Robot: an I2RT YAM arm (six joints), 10 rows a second.
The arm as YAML. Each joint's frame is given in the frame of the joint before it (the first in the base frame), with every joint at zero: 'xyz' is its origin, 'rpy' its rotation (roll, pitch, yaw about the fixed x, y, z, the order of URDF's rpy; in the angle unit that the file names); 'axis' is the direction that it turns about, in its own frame. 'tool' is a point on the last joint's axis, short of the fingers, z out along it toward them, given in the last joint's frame.
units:
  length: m
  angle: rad
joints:
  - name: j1
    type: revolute
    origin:
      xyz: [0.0, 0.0, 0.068]
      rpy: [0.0, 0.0, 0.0]
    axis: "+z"
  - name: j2
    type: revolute
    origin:
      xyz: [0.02, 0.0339, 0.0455]
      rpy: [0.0, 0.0, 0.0]
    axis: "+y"
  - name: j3
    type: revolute
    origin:
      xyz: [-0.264, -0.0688, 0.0]
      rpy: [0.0, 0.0, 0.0]
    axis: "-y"
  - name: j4
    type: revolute
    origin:
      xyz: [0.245, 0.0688, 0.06]
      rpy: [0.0, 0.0, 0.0]
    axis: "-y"
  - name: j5
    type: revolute
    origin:
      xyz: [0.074, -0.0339, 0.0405]
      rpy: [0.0, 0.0, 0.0]
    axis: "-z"
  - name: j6
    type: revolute
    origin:
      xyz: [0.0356, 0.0, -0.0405]
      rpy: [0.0, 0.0, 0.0]
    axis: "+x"
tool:
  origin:
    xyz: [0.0, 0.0, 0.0]
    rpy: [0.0, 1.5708, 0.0]
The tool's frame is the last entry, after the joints.
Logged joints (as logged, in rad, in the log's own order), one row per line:
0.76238 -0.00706 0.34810 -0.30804 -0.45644 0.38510
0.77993 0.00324 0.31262 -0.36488 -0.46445 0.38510
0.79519 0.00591 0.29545 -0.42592 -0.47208 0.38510
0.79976 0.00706 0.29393 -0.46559 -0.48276 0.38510
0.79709 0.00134 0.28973 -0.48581 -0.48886 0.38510
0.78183 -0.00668 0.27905 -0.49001 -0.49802 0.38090
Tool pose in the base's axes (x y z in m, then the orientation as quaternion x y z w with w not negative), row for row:
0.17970 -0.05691 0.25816 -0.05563 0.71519 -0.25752 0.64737
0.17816 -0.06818 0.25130 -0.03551 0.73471 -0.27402 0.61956
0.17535 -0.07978 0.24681 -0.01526 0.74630 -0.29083 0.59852
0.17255 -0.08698 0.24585 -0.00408 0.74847 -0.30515 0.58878
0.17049 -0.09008 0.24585 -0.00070 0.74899 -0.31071 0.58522
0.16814 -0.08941 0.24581 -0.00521 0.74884 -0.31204 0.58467
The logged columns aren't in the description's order. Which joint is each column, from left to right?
Columns, left to right: j2, j5, j4, j1, j6, j3.
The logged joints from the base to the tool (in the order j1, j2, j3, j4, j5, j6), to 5 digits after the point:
-0.30804 0.76238 0.38510 0.34810 -0.00706 -0.45644
-0.36488 0.77993 0.38510 0.31262 0.00324 -0.46445
-0.42592 0.79519 0.38510 0.29545 0.00591 -0.47208
-0.46559 0.79976 0.38510 0.29393 0.00706 -0.48276
-0.48581 0.79709 0.38510 0.28973 0.00134 -0.48886
-0.49001 0.78183 0.38090 0.27905 -0.00668 -0.49802

